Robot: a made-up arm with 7 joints.
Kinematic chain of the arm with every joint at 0, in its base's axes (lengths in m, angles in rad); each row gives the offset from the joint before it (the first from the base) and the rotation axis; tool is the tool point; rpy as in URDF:
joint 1: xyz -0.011 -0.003 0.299 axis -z
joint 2: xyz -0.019 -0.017 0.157 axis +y
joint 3: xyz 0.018 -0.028 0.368 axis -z
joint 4: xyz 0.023 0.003 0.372 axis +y
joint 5: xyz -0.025 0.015 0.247 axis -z
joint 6: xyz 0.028 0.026 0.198 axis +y
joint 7: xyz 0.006 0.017 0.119 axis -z
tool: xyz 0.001 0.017 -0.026 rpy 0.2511 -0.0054 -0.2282
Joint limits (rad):
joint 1: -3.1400..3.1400
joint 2: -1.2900..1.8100
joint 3: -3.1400..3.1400
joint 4: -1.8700..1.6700
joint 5: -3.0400..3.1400
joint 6: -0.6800..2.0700
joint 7: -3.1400..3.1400
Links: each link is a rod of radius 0.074 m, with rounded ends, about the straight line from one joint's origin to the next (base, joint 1, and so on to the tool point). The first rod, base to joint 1, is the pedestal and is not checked.
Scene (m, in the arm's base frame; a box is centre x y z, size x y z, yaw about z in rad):
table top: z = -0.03
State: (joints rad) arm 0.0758 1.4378 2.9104 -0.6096 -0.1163 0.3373 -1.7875
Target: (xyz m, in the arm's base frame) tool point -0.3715 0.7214 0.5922
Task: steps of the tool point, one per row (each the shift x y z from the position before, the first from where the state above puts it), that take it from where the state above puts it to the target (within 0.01 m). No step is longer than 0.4 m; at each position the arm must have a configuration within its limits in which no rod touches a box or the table.
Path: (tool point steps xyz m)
1: -0.0576 0.3815 0.0124
2: -0.1904 0.3428 0.0288
3: -0.3011 0.2471 0.0449
4: -0.3624 0.1088 0.0573
5: -0.3571 -0.0438 0.0639
6: -0.2849 -0.1759 0.0627

